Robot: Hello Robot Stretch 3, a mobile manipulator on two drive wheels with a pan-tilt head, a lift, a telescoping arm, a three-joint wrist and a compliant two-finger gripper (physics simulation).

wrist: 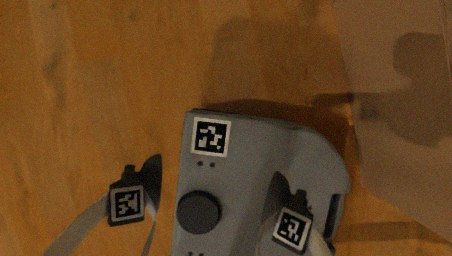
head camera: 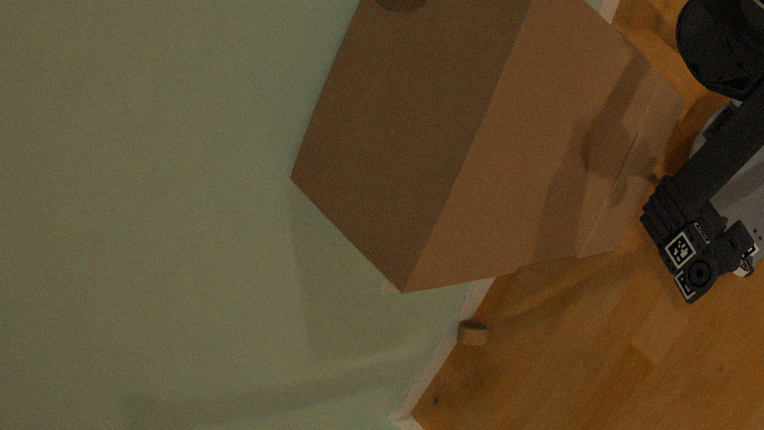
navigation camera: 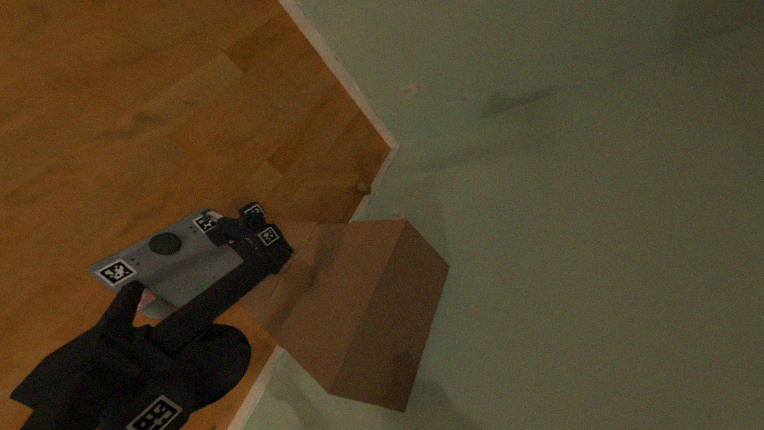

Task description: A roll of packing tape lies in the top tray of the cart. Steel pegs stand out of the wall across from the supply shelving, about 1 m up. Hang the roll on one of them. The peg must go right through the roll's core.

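Seen in the pictures: gripper, fingertip midpoint: (wrist: 215,182); robot's base, origin of the base link: (wrist: 208,182) (navigation camera: 165,242).
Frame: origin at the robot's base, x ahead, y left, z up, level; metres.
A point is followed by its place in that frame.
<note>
A small tan, roll-like cylinder (head camera: 473,333) @[x -0.303, y -0.930, z 0.087 m] (navigation camera: 363,187) @[x -0.293, y -0.932, z 0.082 m] sits on the floor against the baseboard, close to the room corner. Whether it is the packing tape is too dim to tell. My gripper (wrist: 215,182) @[x -0.022, y -0.125, z 0.363 m] is open, with its two fingertips wide apart and no object between them. It hangs above my own grey base (wrist: 240,150) @[x -0.053, y -0.115, z 0.160 m], well apart from the small cylinder. In the head and navigation views the wrist partly hides the fingers. The cart's top tray and the steel pegs do not show in these views.
A large brown box-shaped block (head camera: 470,144) @[x -0.300, y -0.260, z 0.810 m] (navigation camera: 352,299) @[x -0.315, y -0.207, z 0.748 m] (wrist: 400,100) @[x -0.306, y -0.233, z 0.171 m] stands against the green wall (head camera: 160,160) @[x -0.529, y -0.538, z 1.043 m] (navigation camera: 588,240) @[x -0.479, y -0.685, z 1.173 m], beside my base and arm (head camera: 721,144) @[x -0.112, y -0.031, z 0.722 m] (navigation camera: 213,304) @[x -0.102, y -0.002, z 0.722 m]. A white baseboard (head camera: 433,368) @[x -0.299, y -1.172, z 0.043 m] (navigation camera: 342,69) @[x 0.384, y -1.222, z 0.083 m] runs to the room corner. A small pale plate (navigation camera: 410,89) @[x 0.097, y -1.328, z 0.414 m] is on the wall.
</note>
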